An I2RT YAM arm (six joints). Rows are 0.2 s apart.
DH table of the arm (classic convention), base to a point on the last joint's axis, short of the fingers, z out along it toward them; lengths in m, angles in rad. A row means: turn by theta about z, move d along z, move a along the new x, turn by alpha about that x. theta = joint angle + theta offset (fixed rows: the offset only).
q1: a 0.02; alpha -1.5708; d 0.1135; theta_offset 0
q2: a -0.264; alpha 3.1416; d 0; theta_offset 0
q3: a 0.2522; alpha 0; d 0; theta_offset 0.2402
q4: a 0.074; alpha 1.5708; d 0; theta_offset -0.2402
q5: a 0; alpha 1.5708; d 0; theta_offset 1.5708
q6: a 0; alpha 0; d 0.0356; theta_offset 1.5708
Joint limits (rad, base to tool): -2.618..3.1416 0..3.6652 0..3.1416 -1.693..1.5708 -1.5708..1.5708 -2.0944..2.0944
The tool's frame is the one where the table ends.
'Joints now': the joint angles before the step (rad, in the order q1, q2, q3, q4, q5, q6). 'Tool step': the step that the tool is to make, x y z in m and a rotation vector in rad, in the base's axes. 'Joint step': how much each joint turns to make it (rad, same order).
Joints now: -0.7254, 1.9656, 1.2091, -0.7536, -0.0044, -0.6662
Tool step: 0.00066, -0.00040, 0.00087, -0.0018, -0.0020, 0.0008
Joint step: 0.0004, -0.0001, 0.0038, -0.0012, 0.0000, -0.0004
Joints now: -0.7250, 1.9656, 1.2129, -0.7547, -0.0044, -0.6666
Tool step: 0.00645, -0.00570, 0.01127, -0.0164, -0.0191, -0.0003
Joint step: 0.0000, 0.0000, 0.0496, -0.0245, -0.0004, 0.0003
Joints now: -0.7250, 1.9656, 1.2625, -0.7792, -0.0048, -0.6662
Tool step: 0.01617, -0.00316, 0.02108, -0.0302, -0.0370, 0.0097
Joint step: 0.0225, -0.0001, 0.0888, -0.0411, 0.0001, 0.0129
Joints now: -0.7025, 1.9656, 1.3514, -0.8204, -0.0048, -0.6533
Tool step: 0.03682, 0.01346, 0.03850, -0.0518, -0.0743, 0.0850
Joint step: 0.0866, -0.0004, 0.1518, -0.0618, -0.0042, 0.0023
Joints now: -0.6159, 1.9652, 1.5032, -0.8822, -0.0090, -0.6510
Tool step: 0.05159, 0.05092, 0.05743, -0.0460, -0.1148, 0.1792
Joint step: 0.1728, 0.0000, 0.2144, -0.0923, -0.0194, -0.0011
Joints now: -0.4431, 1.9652, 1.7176, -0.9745, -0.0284, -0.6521
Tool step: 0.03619, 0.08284, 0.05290, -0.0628, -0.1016, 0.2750
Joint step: 0.2178, 0.0000, 0.1911, -0.0766, 0.0011, -0.0630
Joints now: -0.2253, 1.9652, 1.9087, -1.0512, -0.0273, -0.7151
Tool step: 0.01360, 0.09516, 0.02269, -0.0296, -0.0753, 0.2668
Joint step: 0.2293, 0.0004, 0.0764, 0.0007, 0.0004, -0.0431
